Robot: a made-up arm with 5 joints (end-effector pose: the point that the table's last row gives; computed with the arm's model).
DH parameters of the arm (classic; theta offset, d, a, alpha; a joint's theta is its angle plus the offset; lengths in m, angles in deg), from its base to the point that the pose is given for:
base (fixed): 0 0 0 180
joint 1: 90 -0.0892 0.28 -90
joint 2: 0 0.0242 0.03 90
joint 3: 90 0.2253 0.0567 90
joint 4: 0 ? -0.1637 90
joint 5: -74.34 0 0.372 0
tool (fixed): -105.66 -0.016 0 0
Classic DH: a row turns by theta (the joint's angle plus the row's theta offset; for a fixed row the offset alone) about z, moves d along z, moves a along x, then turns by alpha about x.
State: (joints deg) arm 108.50 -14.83 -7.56 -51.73 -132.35
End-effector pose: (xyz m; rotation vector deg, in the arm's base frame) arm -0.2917 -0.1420 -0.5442 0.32 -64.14 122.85
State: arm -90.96 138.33 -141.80 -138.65 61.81
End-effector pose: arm 0.2763 -0.1648 0.2041 91.37 -53.41 142.46
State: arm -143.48 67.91 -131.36 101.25 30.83
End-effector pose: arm 0.5948 0.3998 0.1955 -25.51 -52.23 -84.37
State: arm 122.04 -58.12 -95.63 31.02 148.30
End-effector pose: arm -0.2358 -0.1852 -0.0171 -104.77 2.03 94.10
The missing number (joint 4, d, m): -0.0494
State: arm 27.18 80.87 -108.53 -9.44 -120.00
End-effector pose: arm -0.3600 -0.4184 -0.3749 -90.51 9.90 -28.15
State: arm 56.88 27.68 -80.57 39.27 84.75
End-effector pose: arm -0.5716 -0.3253 -0.1263 -11.38 -9.53 109.45
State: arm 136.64 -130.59 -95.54 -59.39 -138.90
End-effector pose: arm -0.0091 -0.1550 0.6250 -67.59 76.67 142.07
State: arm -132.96 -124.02 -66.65 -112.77 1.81
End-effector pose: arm 0.3560 -0.2583 0.2769 -3.85 -28.26 -121.92
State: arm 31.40 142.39 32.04 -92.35 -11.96
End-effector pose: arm -0.3006 -0.7467 0.1531 -92.75 23.17 -137.49
